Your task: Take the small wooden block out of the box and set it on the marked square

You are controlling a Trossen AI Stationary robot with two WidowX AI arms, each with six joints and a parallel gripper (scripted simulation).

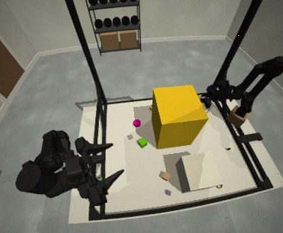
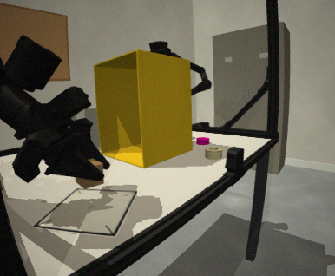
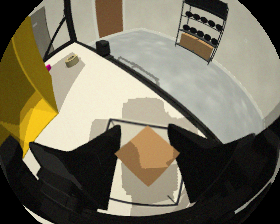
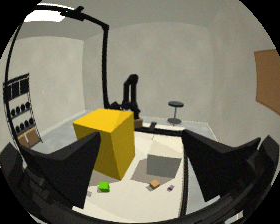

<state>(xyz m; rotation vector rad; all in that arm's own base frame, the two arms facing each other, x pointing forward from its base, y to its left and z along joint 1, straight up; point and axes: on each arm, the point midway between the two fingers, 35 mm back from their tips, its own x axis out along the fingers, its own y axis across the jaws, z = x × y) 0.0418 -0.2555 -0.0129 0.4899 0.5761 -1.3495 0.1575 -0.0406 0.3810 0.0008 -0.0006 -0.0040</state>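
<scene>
My left hand is 8 cm above the marked square and 1 cm short of it. From my left hand the other things lie so: purple cube (53 cm to the right, 40 cm ahead, 8 cm below); then green cube (53 cm to the right, 9 cm ahead, 7 cm below); then magenta disc (51 cm to the right, 8 cm below, 6 cm behind).
</scene>
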